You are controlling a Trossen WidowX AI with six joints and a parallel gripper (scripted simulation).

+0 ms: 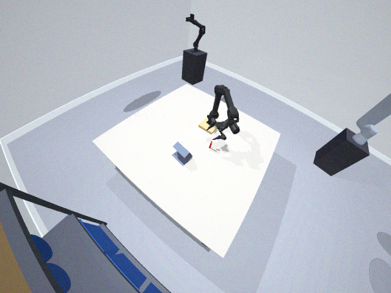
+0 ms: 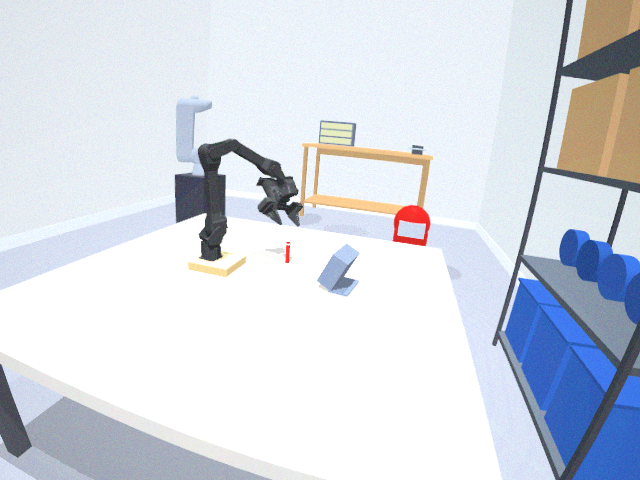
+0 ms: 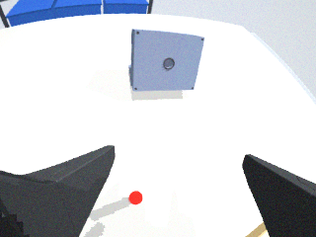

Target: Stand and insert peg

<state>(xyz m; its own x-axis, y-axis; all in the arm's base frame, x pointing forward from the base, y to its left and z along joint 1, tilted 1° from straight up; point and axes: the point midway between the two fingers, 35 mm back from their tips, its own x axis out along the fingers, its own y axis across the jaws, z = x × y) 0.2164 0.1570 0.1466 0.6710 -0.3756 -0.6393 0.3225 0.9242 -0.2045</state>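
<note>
Now: the red peg 20 mm behind my gripper tip, 30 mm to the left of it and 100 mm below it. Round my gripper tip: sloped panel: 210 mm ahead, 70 mm to the right, 90 mm below.
</note>
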